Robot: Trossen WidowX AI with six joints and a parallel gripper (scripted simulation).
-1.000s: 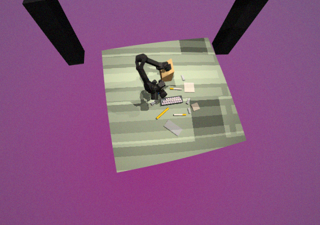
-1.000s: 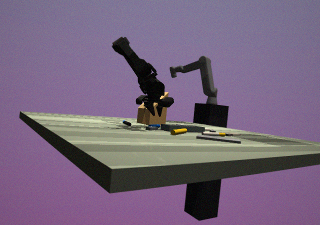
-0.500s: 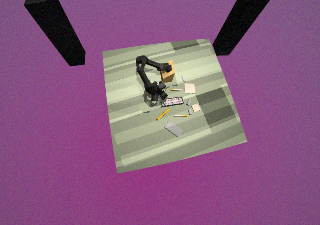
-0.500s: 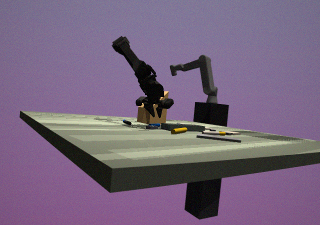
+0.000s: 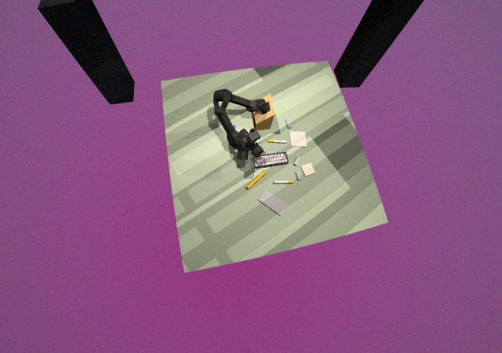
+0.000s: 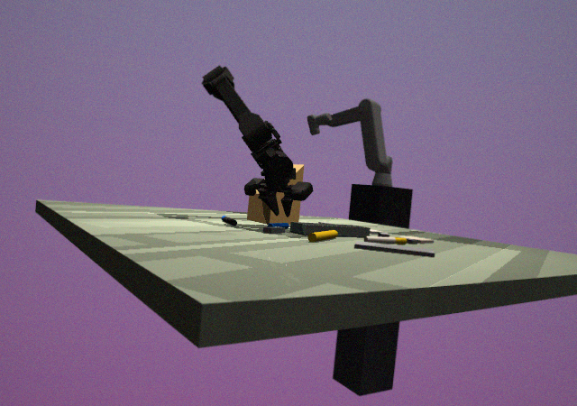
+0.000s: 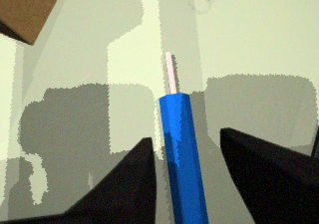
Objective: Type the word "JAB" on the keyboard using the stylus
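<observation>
Right now the blue stylus is 1 cm behind my gripper tip, 1 cm to the left of it and 3 cm below it. From my gripper tip the other things lie so: dark pen: 11 cm behind, 12 cm to the right, 3 cm below; then stylus tip: 2 cm behind, 4 cm to the left, 3 cm below; then yellow marker: 22 cm ahead, 2 cm to the right, 3 cm below.
</observation>
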